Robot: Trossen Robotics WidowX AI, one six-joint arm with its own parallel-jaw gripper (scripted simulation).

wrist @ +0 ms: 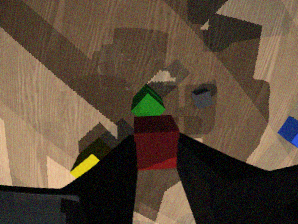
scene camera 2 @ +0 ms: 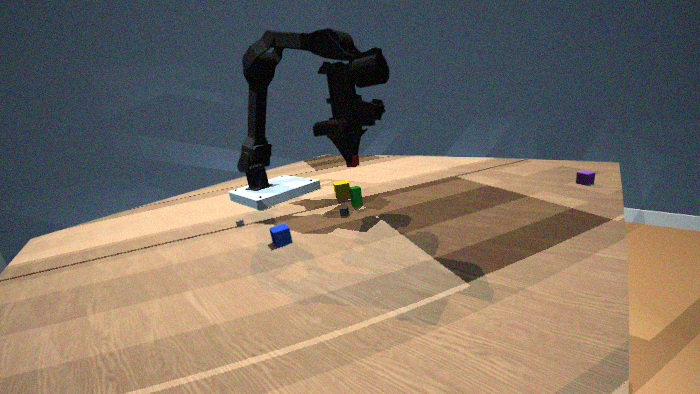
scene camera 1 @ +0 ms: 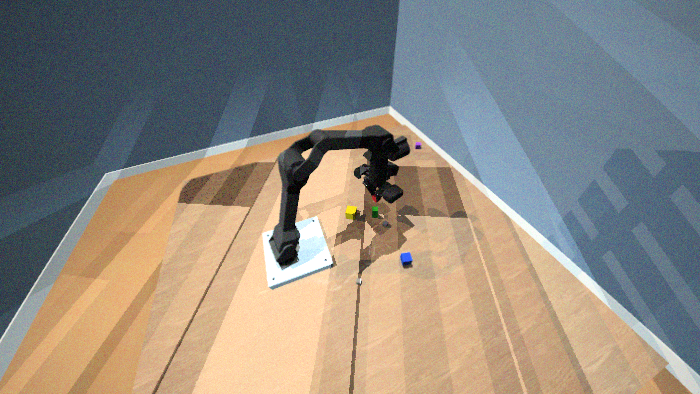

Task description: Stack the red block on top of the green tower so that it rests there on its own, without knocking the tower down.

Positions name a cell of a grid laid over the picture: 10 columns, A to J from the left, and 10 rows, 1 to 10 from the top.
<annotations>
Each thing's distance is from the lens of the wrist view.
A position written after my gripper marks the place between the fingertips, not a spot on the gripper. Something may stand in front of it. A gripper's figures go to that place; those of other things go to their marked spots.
my gripper (wrist: F7): 0.10 m
red block (wrist: F7): 0.09 m
</annotations>
